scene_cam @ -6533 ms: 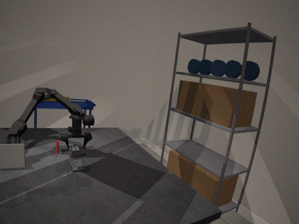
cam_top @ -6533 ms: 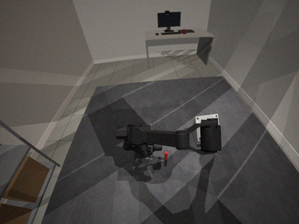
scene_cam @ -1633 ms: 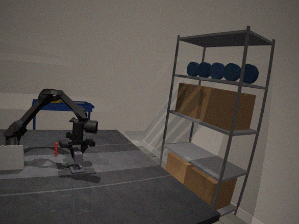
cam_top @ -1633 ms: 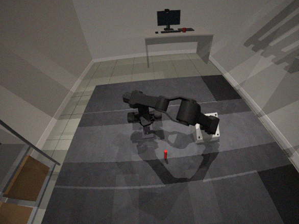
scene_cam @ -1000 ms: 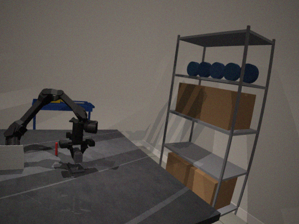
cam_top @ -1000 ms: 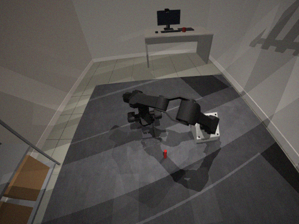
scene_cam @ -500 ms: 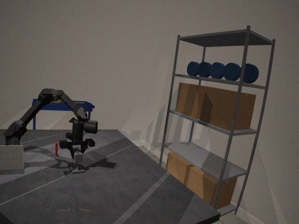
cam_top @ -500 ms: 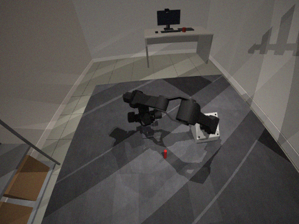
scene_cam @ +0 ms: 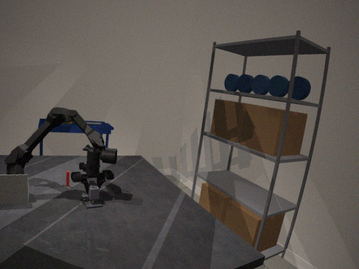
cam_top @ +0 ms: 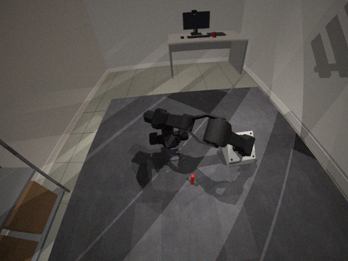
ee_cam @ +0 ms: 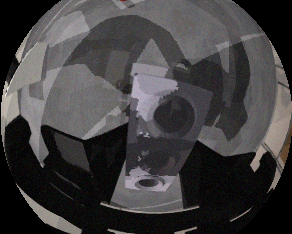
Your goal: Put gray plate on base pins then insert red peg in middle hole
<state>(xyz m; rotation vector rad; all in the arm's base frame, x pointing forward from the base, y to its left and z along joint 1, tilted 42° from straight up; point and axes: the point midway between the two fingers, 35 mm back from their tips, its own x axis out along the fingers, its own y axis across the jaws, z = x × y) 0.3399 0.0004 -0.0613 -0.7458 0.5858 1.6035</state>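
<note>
Right now my gripper tip is 40 mm above the base. Also, from my gripper tip: gray plate 30 mm above; then red peg 110 mm behind, 180 mm to the left.
</note>
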